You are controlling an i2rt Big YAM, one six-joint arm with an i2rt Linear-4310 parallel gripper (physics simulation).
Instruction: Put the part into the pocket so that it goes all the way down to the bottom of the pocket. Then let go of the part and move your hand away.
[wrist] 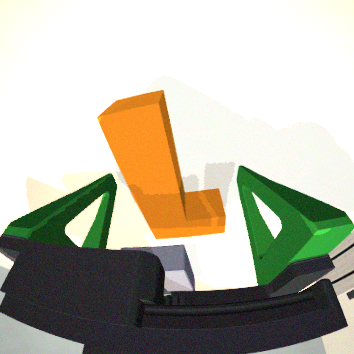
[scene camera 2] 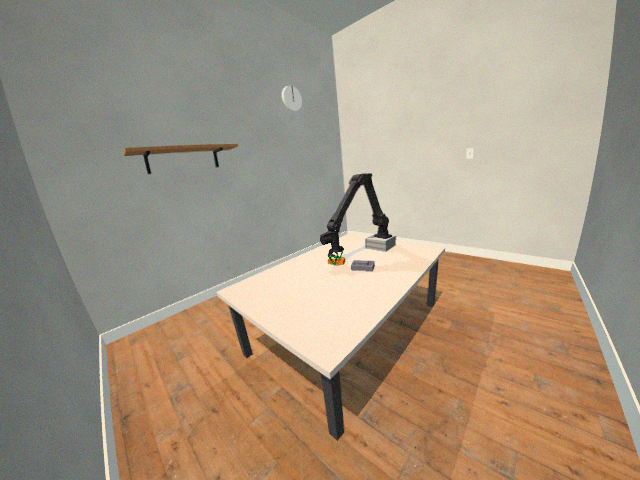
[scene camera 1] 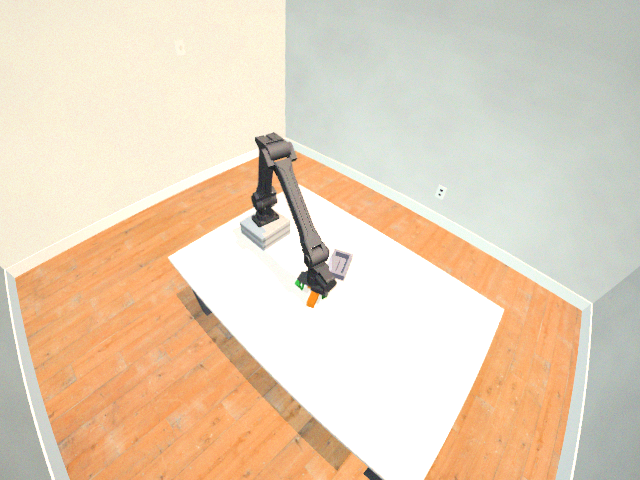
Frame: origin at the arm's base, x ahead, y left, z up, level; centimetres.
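Seen in the pictures: gripper, fingertip midpoint: [wrist: 173, 175] [scene camera 2: 337, 261] [scene camera 1: 312, 294]; arm's base at its link origin: [scene camera 2: 383, 236] [scene camera 1: 265, 218].
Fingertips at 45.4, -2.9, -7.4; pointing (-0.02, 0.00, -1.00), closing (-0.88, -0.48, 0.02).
Offsets run from my fingertips to a thing's top centre, as dx, dy, dz. Level surfaces: height alone.
The orange L-shaped part @(-0.1, -0.6, +2.2) [scene camera 1: 312, 299] [scene camera 2: 341, 261] [wrist: 150, 160] lies flat on the table @(dz -0.8) [scene camera 1: 392, 351] [scene camera 2: 310, 299]. In the wrist view its long arm points away and its short foot points right. My gripper [scene camera 1: 311, 290] [scene camera 2: 336, 259] [wrist: 173, 175] is open, with its green fingers wide apart on either side of the part and nothing held between them. The grey block with the pocket @(-6.0, +19.0, +2.9) [scene camera 1: 341, 264] [scene camera 2: 362, 265] [wrist: 160, 252] stands beside the part, apart from it. In the wrist view the gripper body hides most of the block.
The arm's base stands on a grey stepped block [scene camera 1: 265, 235] [scene camera 2: 380, 242] at the far end of the table. The arm reaches from there over the table. A wooden shelf [scene camera 2: 180, 149] and a round clock [scene camera 2: 292, 98] are on the wall.
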